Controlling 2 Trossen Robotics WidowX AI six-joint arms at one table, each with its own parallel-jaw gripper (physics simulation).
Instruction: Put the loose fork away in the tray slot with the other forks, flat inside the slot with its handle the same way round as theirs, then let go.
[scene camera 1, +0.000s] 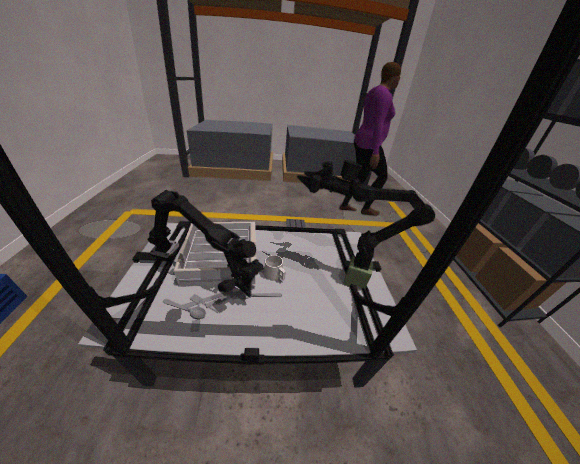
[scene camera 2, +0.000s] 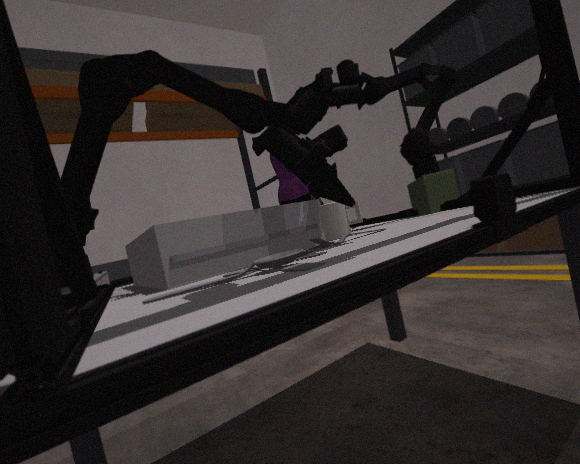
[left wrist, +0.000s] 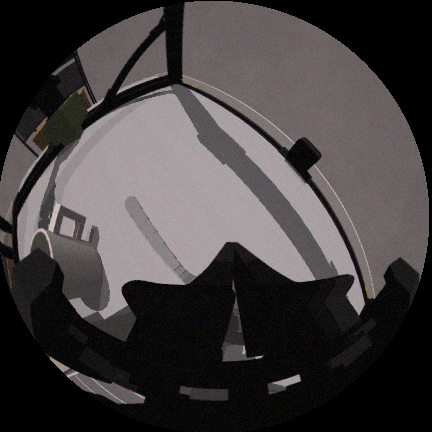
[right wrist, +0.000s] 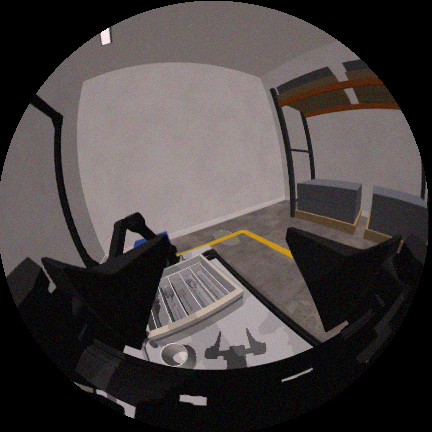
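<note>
The loose fork lies flat on the white table in front of the mug. Its handle points away from my left gripper and its head end is hidden under the fingers. My left gripper is down at the table over the fork's head end with its fingers shut together; I see nothing held between them. The cutlery tray stands at the back left, with cutlery lying in its long slots. My right gripper is open and empty, high above the table's back edge.
A white mug stands just right of the left gripper. A spoon and other cutlery lie at the front left. A person in purple walks behind the table. A green block sits at the right arm's base.
</note>
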